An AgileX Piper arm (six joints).
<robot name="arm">
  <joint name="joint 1" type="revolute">
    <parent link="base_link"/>
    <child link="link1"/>
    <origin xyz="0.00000 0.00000 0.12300" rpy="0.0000 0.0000 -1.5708"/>
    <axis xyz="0 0 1"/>
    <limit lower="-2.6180" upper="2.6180"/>
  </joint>
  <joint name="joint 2" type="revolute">
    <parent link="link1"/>
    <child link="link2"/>
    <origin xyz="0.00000 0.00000 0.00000" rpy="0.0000 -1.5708 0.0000"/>
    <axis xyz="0 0 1"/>
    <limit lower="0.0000" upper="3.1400"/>
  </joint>
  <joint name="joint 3" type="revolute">
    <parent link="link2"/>
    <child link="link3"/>
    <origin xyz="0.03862 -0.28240 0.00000" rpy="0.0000 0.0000 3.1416"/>
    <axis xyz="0 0 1"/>
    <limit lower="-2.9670" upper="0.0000"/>
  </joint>
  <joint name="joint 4" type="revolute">
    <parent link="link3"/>
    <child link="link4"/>
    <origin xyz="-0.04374 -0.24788 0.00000" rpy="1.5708 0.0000 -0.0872"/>
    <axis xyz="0 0 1"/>
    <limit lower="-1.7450" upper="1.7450"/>
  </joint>
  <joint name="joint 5" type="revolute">
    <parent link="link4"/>
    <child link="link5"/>
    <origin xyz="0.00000 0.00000 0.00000" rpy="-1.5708 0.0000 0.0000"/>
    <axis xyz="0 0 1"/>
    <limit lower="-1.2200" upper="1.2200"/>
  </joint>
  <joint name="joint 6" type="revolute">
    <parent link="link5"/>
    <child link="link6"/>
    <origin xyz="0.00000 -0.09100 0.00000" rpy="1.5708 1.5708 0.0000"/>
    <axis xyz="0 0 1"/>
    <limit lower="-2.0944" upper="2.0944"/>
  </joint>
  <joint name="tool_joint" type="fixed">
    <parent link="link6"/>
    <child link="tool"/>
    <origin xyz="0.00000 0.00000 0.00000" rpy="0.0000 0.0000 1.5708"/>
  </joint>
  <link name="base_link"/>
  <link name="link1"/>
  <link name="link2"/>
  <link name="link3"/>
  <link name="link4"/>
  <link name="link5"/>
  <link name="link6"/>
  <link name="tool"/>
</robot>
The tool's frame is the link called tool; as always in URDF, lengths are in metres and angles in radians.
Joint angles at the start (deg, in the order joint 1, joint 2, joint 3, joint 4, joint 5, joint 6):
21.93 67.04 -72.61 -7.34 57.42 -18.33
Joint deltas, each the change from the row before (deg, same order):
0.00 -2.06 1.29 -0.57 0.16 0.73
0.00 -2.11 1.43 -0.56 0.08 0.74
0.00 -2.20 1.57 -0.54 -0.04 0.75
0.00 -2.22 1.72 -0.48 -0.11 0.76
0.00 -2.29 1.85 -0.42 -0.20 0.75
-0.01 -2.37 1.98 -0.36 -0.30 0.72
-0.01 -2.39 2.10 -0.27 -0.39 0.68
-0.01 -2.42 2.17 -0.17 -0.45 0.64
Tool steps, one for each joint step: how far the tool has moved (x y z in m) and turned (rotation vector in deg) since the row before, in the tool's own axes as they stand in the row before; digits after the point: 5 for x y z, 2 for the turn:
0.00667 0.00100 -0.00764 0.70 -0.41 0.51
0.00717 0.00116 -0.00717 0.68 -0.41 0.52
0.00765 0.00130 -0.00690 0.67 -0.49 0.54
0.00814 0.00157 -0.00616 0.60 -0.46 0.57
0.00859 0.00178 -0.00576 0.54 -0.51 0.59
0.00906 0.00197 -0.00538 0.50 -0.58 0.59
0.00941 0.00224 -0.00470 0.41 -0.59 0.58
0.00964 0.00245 -0.00425 0.32 -0.64 0.59

